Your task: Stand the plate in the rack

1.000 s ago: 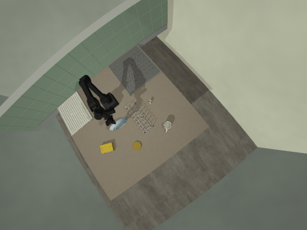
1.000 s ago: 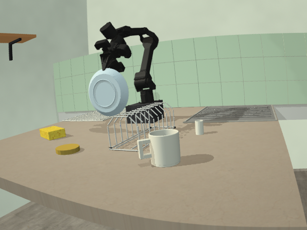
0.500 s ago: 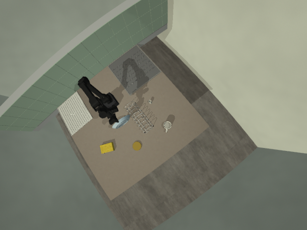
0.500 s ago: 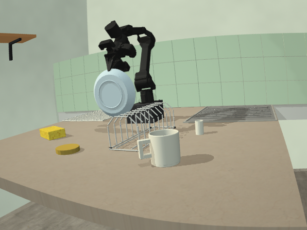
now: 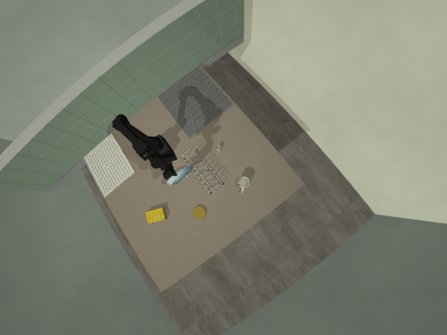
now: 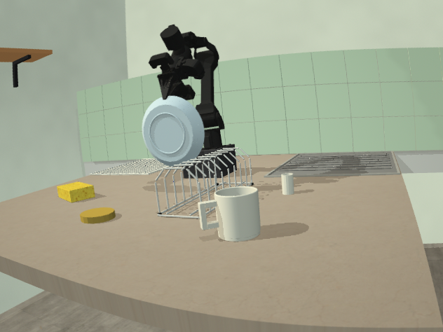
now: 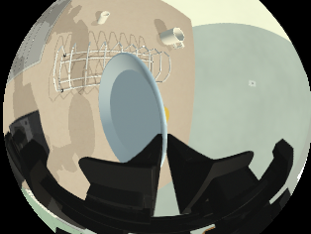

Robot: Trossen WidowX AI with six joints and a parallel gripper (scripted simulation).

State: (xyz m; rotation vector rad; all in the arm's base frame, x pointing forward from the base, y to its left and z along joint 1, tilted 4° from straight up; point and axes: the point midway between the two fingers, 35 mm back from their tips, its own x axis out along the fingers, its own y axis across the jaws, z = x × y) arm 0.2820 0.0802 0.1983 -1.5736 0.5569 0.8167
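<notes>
Right now my hand is 20 mm short of the pale blue plate and 120 mm above it. The rest, counted from my hand: cream mug: 240 mm ahead, 340 mm to the left, 260 mm below; yellow disc: 270 mm ahead, 40 mm to the right, 280 mm below; small white cup: 70 mm behind, 300 mm to the left, 280 mm below.
</notes>
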